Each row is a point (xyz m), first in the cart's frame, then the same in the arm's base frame.
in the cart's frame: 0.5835 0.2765 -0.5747
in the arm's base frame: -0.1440 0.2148 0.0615
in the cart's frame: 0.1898 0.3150 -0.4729
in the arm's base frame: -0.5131 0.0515 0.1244
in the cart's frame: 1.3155 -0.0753 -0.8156
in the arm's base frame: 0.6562 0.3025 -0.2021
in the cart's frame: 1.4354 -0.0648 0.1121
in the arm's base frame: 0.8028 0.0177 0.6768
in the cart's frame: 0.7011 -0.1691 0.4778
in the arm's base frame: 0.1954 -0.4993 0.8951
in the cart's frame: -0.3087 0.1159 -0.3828
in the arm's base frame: -0.8793 -0.3488 0.0804
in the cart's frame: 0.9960 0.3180 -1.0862
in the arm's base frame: 0.1904 0.6037 -0.3513
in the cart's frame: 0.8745 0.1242 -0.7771
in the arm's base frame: 0.1744 0.2785 -0.1467
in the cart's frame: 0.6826 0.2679 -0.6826
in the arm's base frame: -0.0553 0.2872 -0.0303
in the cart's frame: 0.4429 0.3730 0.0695
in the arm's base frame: -0.2827 0.0020 0.6776
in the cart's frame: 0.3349 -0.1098 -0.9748
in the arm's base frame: -0.2276 -0.0615 -0.4749
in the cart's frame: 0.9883 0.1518 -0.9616
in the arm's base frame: 0.2580 0.4153 -0.2952
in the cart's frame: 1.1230 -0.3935 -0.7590
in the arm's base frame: 0.6160 -0.0624 -0.2840
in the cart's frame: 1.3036 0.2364 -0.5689
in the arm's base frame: 0.5272 0.4682 0.1356
